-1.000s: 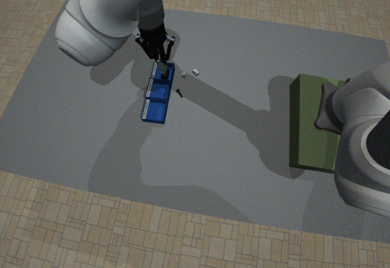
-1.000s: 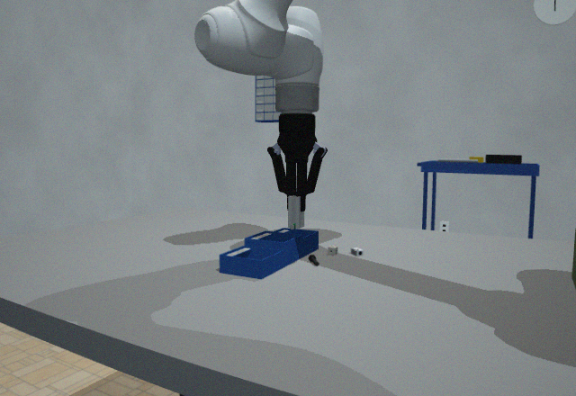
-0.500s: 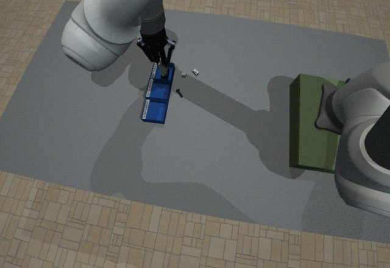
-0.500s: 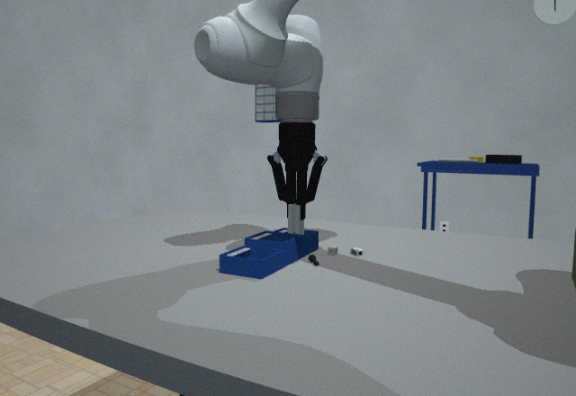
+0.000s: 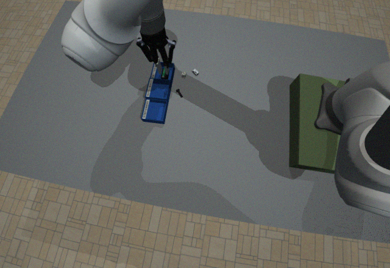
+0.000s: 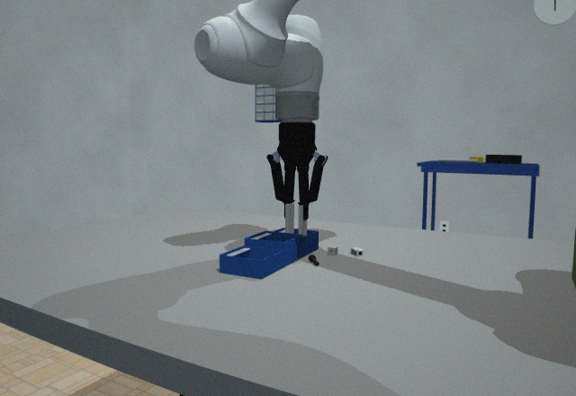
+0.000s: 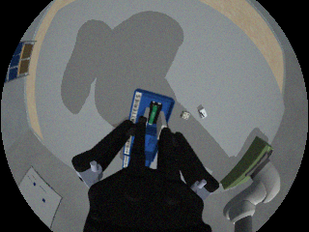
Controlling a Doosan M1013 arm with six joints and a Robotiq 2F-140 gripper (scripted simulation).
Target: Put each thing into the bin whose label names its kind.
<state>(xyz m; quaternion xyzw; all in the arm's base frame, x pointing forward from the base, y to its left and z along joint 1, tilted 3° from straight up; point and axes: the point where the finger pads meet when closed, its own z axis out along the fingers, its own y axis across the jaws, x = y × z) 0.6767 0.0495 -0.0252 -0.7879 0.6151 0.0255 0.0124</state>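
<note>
The green thing lies 40 mm below my hand. From my hand the other things lie so: white piece: 70 mm behind, 30 mm to the right, 60 mm below; then black thing: 80 mm behind, 50 mm to the left, 60 mm below.
</note>
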